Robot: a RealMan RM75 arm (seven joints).
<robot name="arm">
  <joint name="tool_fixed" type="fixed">
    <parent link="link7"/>
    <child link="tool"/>
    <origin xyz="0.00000 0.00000 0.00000" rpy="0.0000 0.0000 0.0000"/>
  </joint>
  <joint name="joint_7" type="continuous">
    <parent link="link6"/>
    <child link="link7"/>
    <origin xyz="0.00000 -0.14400 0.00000" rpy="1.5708 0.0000 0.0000"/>
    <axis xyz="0 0 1"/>
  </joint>
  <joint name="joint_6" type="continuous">
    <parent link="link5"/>
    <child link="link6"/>
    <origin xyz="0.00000 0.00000 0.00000" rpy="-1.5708 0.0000 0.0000"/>
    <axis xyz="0 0 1"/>
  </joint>
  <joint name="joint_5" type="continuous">
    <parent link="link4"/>
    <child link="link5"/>
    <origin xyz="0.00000 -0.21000 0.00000" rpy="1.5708 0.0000 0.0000"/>
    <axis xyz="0 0 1"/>
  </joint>
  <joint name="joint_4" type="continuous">
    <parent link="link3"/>
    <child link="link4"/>
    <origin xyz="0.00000 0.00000 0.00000" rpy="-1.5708 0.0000 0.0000"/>
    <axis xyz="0 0 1"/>
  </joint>
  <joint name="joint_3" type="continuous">
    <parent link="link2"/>
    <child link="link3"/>
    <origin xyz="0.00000 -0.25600 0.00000" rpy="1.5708 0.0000 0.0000"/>
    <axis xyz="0 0 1"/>
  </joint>
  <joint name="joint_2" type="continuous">
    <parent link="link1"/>
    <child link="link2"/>
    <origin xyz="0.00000 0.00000 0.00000" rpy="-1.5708 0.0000 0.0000"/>
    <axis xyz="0 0 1"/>
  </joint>
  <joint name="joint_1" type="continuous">
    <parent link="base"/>
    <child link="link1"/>
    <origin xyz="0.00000 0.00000 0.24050" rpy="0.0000 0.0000 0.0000"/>
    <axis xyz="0 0 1"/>
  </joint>
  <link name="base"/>
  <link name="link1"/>
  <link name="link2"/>
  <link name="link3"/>
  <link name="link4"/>
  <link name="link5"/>
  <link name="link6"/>
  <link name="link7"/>
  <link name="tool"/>
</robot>
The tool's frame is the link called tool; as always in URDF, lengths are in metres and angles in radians. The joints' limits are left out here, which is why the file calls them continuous.
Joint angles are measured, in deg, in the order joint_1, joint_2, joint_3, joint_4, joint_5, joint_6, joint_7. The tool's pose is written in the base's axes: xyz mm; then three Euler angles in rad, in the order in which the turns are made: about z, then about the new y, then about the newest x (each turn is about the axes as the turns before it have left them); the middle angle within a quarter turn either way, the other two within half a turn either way. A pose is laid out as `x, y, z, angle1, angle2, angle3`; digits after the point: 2 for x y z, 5 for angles.
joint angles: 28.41, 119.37, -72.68, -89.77, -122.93, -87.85, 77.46
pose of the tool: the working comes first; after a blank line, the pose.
Where each joint sits with the arm in this pose, in the base's axes (m; each line is computed from the numbers above, not from the rounded line before):
joint_1: 0.0000 0.0000 0.2405
joint_2: 0.0000 0.0000 0.2405
joint_3: 0.1962 0.1061 0.1149
joint_4: 0.1962 0.1061 0.1149
joint_5: 0.1285 0.2974 0.1690
joint_6: 0.1285 0.2974 0.1690
joint_7: 0.1199 0.3392 0.0315
the tool: 0.1199 0.3392 0.0315

119.93, 339.20, 31.47, 0.54008, -0.10269, -2.85847
